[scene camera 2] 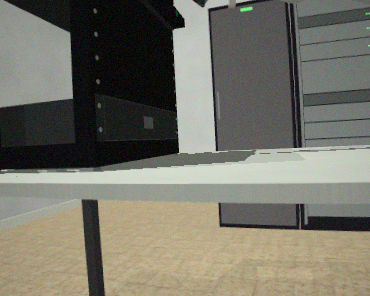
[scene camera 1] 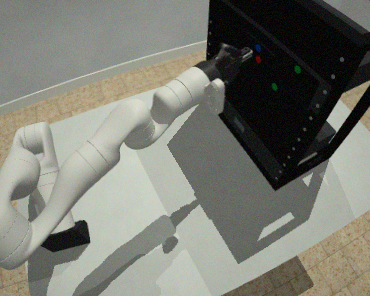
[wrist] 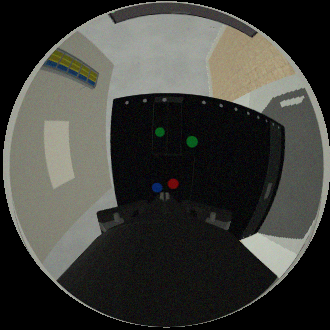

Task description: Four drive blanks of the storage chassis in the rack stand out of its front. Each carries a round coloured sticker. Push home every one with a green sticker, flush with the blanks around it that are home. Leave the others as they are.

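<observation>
The black storage chassis sits in the upper part of the rack (scene camera 1: 250,159) (wrist: 230,117). The upper green sticker (scene camera 1: 297,69) (wrist: 160,132) and the lower green sticker (scene camera 1: 274,87) (wrist: 192,141) are on blanks toward the chassis's right. A blue sticker (scene camera 1: 258,48) (wrist: 157,187) is above a red sticker (scene camera 1: 258,59) (wrist: 173,183) farther left. My gripper (scene camera 1: 248,52) (wrist: 163,197) is shut and empty, its tips close to the blue and red stickers. The blank edges are too dark to tell how far each stands out. In scene camera 2 a small green spot (scene camera 2: 176,13) shows on a dark protruding part.
The rack stands on the white table (scene camera 1: 125,190) (scene camera 2: 200,192). A lower panel with a grey label (scene camera 2: 148,122) spans the rack's bottom. Rows of light holes run along the rack's posts. A grey cabinet (scene camera 2: 252,80) stands in the background.
</observation>
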